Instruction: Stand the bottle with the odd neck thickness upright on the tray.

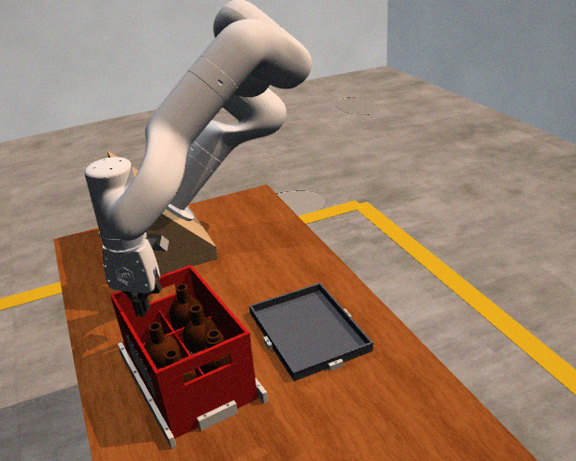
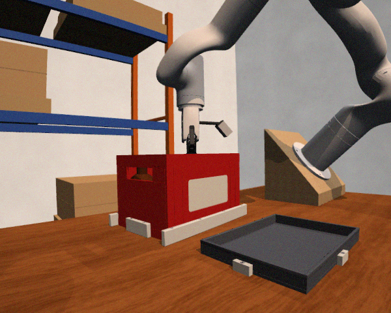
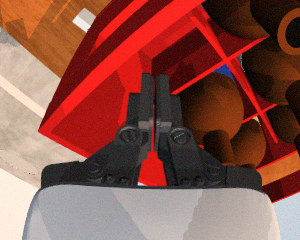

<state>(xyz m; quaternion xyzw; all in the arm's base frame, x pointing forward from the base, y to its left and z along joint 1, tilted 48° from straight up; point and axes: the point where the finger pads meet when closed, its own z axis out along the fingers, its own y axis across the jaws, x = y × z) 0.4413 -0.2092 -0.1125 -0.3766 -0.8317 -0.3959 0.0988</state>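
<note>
My gripper is now 9 cm short of the red crate, 4 cm to the right of it and 7 cm above it. Round my hand: dark grey tray (12 cm ahead, 33 cm to the left, 15 cm below); brown bottle (18 cm ahead, 7 cm below).
</note>
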